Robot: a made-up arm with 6 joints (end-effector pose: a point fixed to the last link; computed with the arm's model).
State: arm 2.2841 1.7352 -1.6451 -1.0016 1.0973 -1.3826
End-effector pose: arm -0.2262 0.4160 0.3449 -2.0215 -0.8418 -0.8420
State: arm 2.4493 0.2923 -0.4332 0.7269 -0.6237 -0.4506
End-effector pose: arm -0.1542 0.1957 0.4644 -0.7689 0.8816 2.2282
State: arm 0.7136 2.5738 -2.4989 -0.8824 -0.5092 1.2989
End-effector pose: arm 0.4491 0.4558 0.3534 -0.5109 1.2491 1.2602
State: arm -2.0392 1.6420 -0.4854 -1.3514 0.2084 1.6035
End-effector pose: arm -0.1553 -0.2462 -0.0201 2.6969 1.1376 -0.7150
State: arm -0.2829 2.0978 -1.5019 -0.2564 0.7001 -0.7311
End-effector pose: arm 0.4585 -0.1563 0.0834 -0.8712 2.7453 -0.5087
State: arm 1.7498 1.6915 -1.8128 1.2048 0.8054 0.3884
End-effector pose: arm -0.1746 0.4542 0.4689 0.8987 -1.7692 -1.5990
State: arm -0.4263 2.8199 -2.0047 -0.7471 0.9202 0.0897
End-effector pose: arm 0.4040 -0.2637 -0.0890 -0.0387 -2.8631 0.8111
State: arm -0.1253 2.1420 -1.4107 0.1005 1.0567 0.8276
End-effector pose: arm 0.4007 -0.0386 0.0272 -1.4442 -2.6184 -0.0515
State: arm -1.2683 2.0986 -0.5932 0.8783 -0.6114 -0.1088
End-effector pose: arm 0.0230 -0.2735 -0.0887 2.2555 1.3307 -0.8084
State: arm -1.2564 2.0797 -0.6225 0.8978 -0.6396 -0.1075
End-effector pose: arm 0.0287 -0.2916 -0.0765 2.2128 1.2694 -0.8409
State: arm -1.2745 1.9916 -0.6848 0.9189 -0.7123 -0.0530
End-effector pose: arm 0.0309 -0.3408 -0.0298 2.1153 1.0114 -0.9057
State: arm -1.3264 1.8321 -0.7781 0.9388 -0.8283 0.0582
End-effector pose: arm 0.0180 -0.4032 0.0668 1.9246 0.5732 -0.9621
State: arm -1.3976 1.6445 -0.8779 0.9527 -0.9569 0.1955
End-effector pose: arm -0.0148 -0.4366 0.1936 1.6462 0.1093 -0.9679
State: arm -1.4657 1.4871 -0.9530 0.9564 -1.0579 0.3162
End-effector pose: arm -0.0512 -0.4298 0.3003 1.3705 -0.2254 -0.9365
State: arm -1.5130 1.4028 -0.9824 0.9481 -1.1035 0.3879
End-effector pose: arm -0.0740 -0.4137 0.3519 1.2137 -0.3753 -0.9125
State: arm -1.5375 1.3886 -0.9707 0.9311 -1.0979 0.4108
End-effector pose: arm -0.0827 -0.4102 0.3540 1.1986 -0.3859 -0.9139
